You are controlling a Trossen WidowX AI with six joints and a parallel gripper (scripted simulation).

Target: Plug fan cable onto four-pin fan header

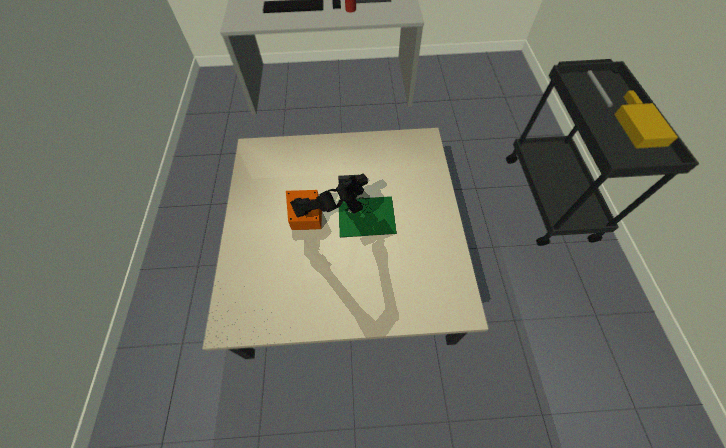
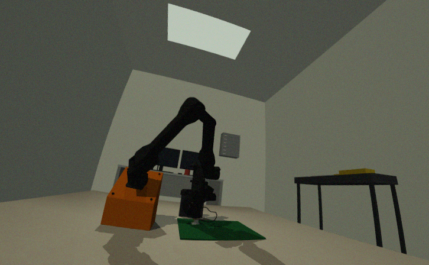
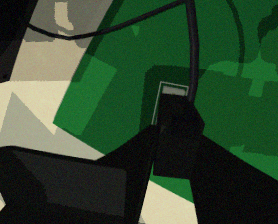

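My gripper tip is 1 cm below the dark fan plug. The rest, counted from my gripper tip: black fan (1 cm behind, 14 cm to the left, 2 cm above); green board (9 cm ahead, 3 cm to the right, 5 cm below).
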